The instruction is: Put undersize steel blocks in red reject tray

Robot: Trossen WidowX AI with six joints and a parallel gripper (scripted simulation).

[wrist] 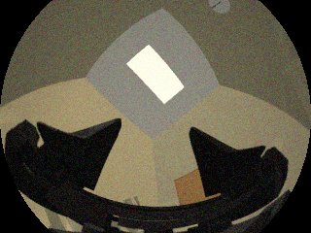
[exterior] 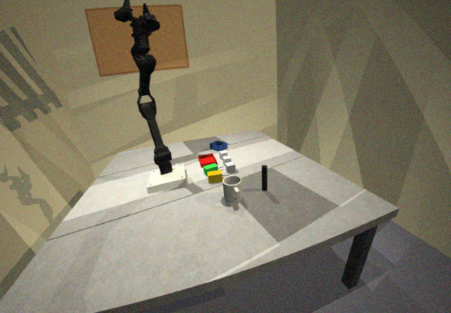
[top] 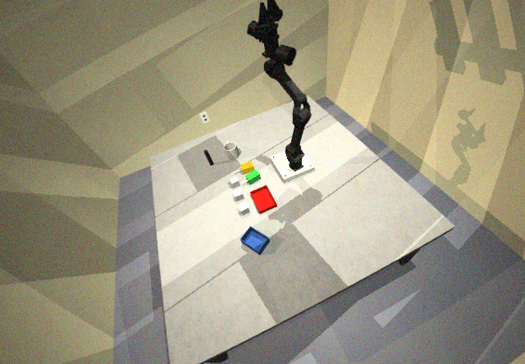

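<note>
Right now the green GO gauge is 830 mm below my gripper tip, 250 mm ahead of it and 20 mm to the right of it. Round my gripper tip: mug: 810 mm below, 300 mm to the right, 230 mm ahead; then red reject tray: 840 mm below, 260 mm ahead, 140 mm to the left; then yellow block: 830 mm below, 240 mm ahead, 110 mm to the right.
</note>
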